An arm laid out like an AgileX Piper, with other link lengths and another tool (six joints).
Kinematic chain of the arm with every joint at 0, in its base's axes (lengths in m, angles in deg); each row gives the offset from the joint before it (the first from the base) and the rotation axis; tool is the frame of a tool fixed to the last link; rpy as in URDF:
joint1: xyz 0 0 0.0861 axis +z
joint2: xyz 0 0 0 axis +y
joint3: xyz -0.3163 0 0.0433 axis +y
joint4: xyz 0.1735 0 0.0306 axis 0.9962 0 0.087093
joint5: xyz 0 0 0 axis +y
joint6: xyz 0.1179 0 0.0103 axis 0.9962 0 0.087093
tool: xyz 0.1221 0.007 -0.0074 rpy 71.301 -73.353 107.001
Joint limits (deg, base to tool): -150..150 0..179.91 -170..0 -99.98..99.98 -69.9..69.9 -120..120
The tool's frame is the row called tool.
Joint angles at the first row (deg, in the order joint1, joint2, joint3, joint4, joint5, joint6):
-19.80 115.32 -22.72 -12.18 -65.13 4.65
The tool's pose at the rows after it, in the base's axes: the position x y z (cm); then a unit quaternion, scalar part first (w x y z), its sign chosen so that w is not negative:
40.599 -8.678 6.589 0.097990 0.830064 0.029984 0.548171
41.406 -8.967 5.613 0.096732 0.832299 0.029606 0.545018
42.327 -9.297 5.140 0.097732 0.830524 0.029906 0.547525
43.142 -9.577 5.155 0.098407 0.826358 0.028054 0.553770
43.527 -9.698 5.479 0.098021 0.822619 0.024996 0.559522
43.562 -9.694 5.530 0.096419 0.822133 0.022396 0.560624
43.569 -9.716 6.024 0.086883 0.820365 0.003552 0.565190
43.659 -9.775 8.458 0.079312 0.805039 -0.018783 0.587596
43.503 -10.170 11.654 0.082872 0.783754 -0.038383 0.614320
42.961 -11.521 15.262 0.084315 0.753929 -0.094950 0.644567
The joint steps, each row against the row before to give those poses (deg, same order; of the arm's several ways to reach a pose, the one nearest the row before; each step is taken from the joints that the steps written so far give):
0.10 1.61 -1.48 -0.73 -0.13 0.00
0.00 2.41 -1.94 0.00 0.00 0.00
0.00 1.81 -2.19 -0.01 0.00 0.00
0.00 0.99 -1.87 0.01 0.00 0.35
0.00 0.04 -0.84 0.00 0.00 0.52
0.00 0.00 -0.04 0.00 -0.09 0.36
0.00 -0.71 0.00 0.23 0.25 2.48
0.00 -3.07 0.00 0.34 -0.02 3.21
0.00 -4.16 0.00 1.33 0.23 2.00
0.00 -4.46 0.00 4.37 0.00 4.09

